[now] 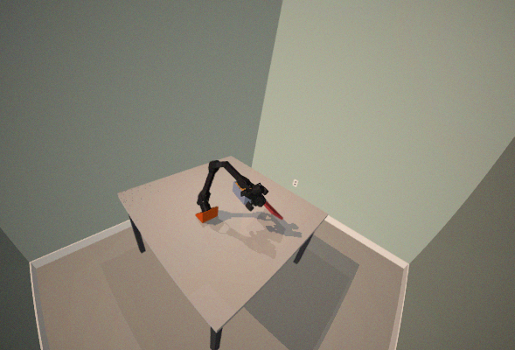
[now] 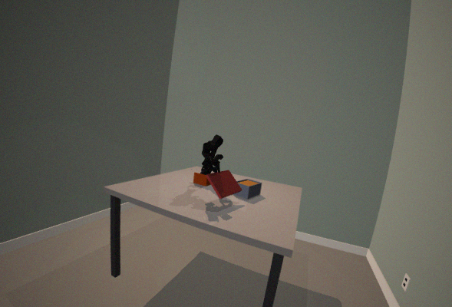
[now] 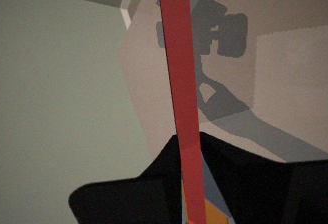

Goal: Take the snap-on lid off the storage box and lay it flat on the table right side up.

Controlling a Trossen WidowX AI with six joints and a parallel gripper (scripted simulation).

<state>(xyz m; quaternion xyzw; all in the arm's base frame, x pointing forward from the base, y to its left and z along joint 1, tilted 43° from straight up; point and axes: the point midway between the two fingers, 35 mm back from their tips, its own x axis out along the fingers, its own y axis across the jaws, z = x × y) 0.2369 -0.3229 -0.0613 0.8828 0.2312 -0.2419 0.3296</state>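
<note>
My gripper tip is now 6 cm short of the red lid, 2 cm to the left of it and 5 cm above it. Also, from my gripper tip: grey-blue storage box 15 cm ahead, 29 cm to the left, 14 cm below.
</note>
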